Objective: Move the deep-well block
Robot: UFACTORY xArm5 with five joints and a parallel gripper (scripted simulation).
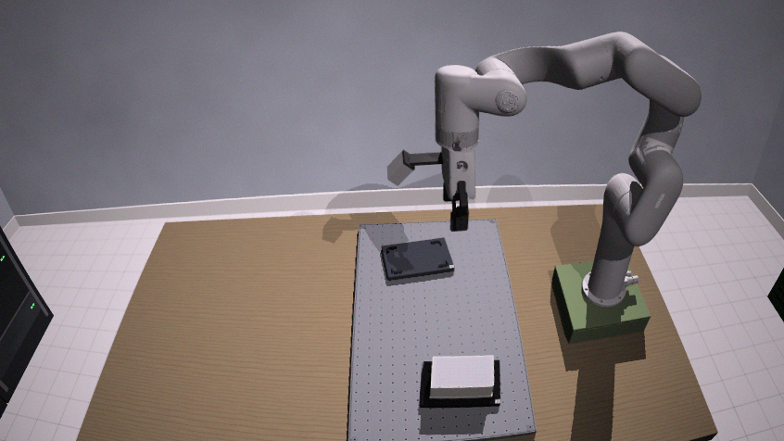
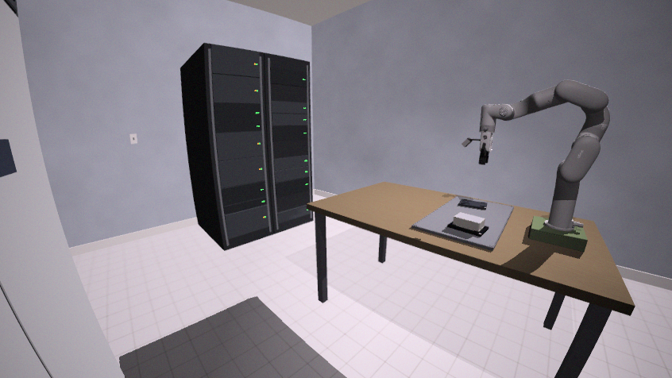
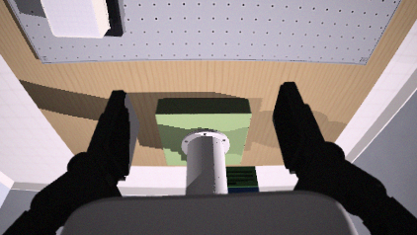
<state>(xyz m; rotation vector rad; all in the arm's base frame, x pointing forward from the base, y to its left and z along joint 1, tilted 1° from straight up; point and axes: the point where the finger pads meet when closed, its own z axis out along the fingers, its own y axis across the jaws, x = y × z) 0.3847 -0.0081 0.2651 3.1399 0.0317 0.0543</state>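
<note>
My hand is 20 cm to the right of the white deep-well block and 26 cm above it.
</note>
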